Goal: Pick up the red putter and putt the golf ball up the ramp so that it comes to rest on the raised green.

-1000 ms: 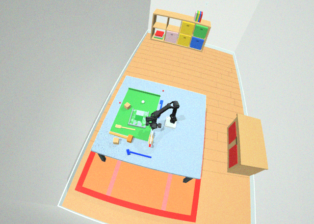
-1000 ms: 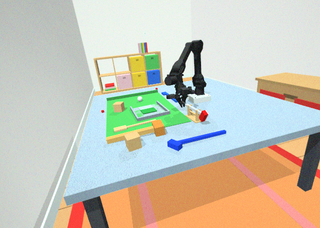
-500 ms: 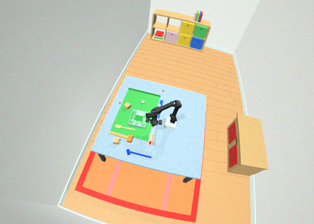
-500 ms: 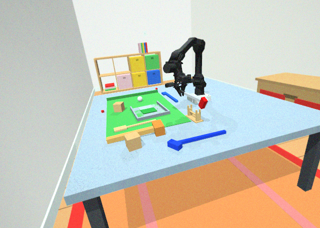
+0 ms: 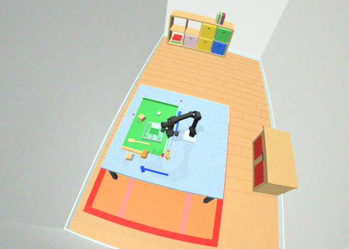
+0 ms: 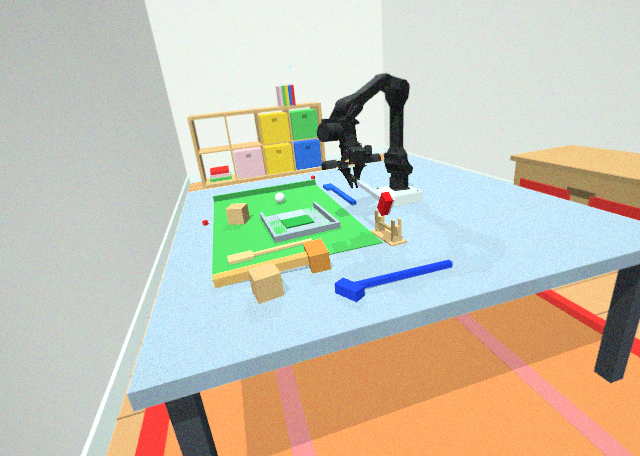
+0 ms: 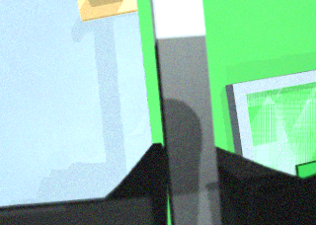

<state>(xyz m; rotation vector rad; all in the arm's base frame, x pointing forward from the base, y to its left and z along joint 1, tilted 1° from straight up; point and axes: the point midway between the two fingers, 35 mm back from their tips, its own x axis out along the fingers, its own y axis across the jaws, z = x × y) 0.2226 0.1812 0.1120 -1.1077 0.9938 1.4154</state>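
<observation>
My gripper tip is 2 cm past the red putter, 11 cm to the right of it and 2 cm below it. The rest, counted from my gripper tip: wooden rack (6 cm behind, 15 cm to the left, 9 cm below); then white golf ball (25 cm ahead, 32 cm to the right, 10 cm below); then green mat (26 cm ahead, 15 cm to the right, 12 cm below).
</observation>
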